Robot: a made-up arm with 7 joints. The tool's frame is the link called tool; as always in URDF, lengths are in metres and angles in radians. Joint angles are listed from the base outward. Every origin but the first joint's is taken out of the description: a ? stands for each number. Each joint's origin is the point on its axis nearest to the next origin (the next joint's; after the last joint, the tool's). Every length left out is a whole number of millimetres.
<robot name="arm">
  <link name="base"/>
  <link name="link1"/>
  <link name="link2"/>
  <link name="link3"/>
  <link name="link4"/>
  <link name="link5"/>
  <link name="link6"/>
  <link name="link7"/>
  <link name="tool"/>
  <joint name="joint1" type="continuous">
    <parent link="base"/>
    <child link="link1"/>
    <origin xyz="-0.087 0.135 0.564" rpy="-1.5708 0 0"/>
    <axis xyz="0 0 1"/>
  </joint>
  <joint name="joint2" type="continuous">
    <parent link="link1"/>
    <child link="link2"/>
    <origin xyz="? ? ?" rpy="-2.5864 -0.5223 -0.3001"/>
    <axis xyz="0 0 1"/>
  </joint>
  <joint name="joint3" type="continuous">
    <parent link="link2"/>
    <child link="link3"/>
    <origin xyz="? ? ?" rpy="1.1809 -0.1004 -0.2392"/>
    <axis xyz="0 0 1"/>
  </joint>
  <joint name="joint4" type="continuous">
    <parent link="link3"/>
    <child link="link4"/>
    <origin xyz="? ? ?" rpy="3.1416 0 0"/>
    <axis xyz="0 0 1"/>
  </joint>
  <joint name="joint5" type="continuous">
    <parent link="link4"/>
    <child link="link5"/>
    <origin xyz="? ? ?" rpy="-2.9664 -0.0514 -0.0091"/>
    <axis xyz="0 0 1"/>
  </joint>
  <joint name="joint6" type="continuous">
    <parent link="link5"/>
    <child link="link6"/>
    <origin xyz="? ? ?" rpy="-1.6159 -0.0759 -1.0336"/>
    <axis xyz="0 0 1"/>
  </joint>
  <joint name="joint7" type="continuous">
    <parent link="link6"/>
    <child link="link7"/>
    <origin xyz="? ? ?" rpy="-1.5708 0 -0.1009"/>
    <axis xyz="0 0 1"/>
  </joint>
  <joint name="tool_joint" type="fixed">
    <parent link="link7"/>
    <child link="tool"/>
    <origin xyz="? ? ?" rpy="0 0 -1.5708"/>
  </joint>
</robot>
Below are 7 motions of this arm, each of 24 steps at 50 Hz.
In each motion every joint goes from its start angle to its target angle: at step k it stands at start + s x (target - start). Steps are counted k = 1, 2, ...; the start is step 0. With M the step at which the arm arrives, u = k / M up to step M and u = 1 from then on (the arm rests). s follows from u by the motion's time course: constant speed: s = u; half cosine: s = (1 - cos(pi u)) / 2; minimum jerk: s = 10 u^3 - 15 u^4 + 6 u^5.
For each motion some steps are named. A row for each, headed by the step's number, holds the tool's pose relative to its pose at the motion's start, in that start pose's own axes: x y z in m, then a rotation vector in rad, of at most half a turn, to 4 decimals.
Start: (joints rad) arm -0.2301 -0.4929 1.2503 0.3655 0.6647 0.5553 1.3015
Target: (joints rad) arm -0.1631 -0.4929 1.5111 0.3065 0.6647 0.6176 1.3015
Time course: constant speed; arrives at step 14
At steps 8, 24:
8: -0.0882 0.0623 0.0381 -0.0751 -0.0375 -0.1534
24: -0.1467 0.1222 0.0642 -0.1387 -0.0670 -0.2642

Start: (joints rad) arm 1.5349 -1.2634 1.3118 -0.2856 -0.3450 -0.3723 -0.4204
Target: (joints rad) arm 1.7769 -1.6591 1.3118 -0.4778 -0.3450 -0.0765 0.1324
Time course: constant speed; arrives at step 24
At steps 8, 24:
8: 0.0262 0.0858 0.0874 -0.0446 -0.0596 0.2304
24: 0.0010 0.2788 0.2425 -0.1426 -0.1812 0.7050

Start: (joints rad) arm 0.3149 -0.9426 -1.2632 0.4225 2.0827 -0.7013 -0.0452
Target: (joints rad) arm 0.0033 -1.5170 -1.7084 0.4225 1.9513 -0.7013 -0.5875
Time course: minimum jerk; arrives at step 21
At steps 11, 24:
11: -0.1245 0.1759 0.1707 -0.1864 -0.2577 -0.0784
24: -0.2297 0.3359 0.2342 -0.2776 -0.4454 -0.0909

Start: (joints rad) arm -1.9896 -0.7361 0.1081 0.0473 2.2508 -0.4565 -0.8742
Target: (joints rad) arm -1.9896 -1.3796 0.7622 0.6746 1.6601 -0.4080 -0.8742
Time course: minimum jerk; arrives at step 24
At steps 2, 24:
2: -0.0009 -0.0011 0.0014 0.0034 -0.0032 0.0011
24: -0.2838 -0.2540 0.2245 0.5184 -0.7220 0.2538

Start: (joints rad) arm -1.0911 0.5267 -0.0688 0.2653 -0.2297 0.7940 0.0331
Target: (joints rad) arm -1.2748 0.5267 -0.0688 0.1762 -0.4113 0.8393 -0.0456
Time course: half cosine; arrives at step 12
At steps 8, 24:
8: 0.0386 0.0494 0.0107 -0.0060 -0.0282 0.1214
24: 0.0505 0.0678 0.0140 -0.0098 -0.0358 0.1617

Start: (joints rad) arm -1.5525 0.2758 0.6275 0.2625 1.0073 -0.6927 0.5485
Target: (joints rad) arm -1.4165 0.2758 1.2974 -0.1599 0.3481 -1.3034 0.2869
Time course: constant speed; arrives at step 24
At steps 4, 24:
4: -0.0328 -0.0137 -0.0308 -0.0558 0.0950 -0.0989
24: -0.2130 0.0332 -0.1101 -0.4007 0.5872 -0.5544

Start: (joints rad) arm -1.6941 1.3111 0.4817 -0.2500 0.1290 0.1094 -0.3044
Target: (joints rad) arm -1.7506 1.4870 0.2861 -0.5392 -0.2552 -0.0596 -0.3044
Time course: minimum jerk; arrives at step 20
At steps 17, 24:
17: 0.0125 0.0551 -0.0632 0.0841 -0.0687 0.2286
24: 0.0119 0.0566 -0.0643 0.0866 -0.0719 0.2344

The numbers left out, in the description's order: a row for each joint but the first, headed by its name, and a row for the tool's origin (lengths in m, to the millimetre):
joint2: -0.018 0.021 0
joint3: -0.023 0.03 0
joint4: -0.006 0.066 0
joint5: -0.126 -0.235 0
joint6: 0.077 0.018 0
joint7: -0.23 0.41 0
tool: -0.114 -0.263 0

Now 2 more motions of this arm.
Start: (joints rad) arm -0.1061 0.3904 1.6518 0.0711 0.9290 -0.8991 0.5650
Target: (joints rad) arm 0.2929 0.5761 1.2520 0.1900 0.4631 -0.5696 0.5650
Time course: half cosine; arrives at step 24
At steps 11, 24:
11: -0.0765 0.0671 0.1456 -0.1363 -0.2986 0.1488
24: -0.1588 0.1786 0.2779 -0.3010 -0.5970 0.4459

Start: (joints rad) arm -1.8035 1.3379 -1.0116 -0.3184 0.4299 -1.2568 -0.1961
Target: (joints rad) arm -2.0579 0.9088 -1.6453 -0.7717 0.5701 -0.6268 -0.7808
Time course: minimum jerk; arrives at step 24
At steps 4, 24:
4: 0.0035 -0.0076 -0.0033 0.0214 -0.0036 -0.0116
24: 0.1133 -0.0841 -0.1628 0.5377 0.1182 -0.2689

